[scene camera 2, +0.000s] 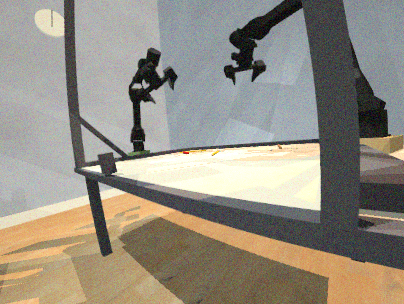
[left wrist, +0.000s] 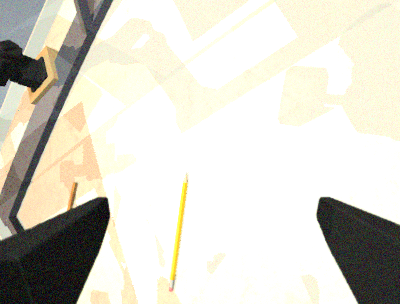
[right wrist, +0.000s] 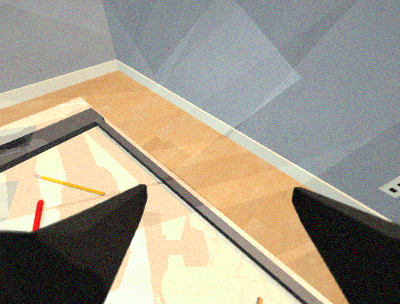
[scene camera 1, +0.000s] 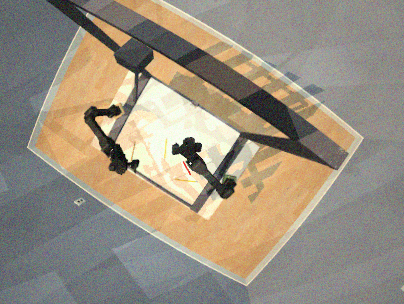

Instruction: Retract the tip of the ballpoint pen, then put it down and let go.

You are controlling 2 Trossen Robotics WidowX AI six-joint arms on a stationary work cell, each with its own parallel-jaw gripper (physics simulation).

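Places are measured from the left arm's base along level axes (x back, y left, z down), in centimetres.
Where they show: left gripper, fingertip midpoint: [scene camera 2: 163,96] [left wrist: 214,207] [scene camera 1: 182,142]; right gripper, fingertip midpoint: [scene camera 2: 243,83] [right wrist: 219,192] [scene camera 1: 128,174]; left arm's base, link origin: [scene camera 1: 229,182]; right arm's base, link origin: [scene camera 2: 369,137] [left wrist: 38,74] [scene camera 1: 117,111].
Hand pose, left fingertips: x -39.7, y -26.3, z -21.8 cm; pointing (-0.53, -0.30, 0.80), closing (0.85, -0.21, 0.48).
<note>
Each offset is from my left fingertips to the centre of the thing. Level surfaces: height alone.
A red pen-like stick @(dy +23.0, dx +4.0, dz +25.1 cm) [scene camera 1: 187,168] [scene camera 2: 185,152] [right wrist: 38,216] lies on the white table top @(dz +25.6 cm) [scene camera 1: 210,132] [scene camera 2: 270,185]. A thin orange-brown stick @(dy +18.8, dx -43.2, dz +25.3 cm) [scene camera 1: 133,150] [scene camera 2: 280,147] [left wrist: 72,196] [right wrist: 259,301] lies near the table's edge. Which one is the ballpoint pen, and its tip, is too small to tell. My left gripper [scene camera 1: 187,145] [scene camera 2: 163,95] [left wrist: 214,207] is open and empty, high above the table near the red stick. My right gripper [scene camera 1: 126,169] [scene camera 2: 244,82] [right wrist: 219,192] is open and empty, high near the table edge, beside the orange-brown stick in scene camera 1.
One yellow pencil @(dy +11.0, dx -16.1, dz +25.3 cm) [scene camera 1: 166,148] [left wrist: 179,235] lies mid-table, between the red and orange-brown sticks. Another yellow pencil @(dy +33.6, dx +5.4, dz +25.3 cm) [scene camera 1: 186,180] [right wrist: 70,185] lies near the red stick. A dark frame [scene camera 2: 340,115] [right wrist: 185,192] borders the table and rises in posts.
</note>
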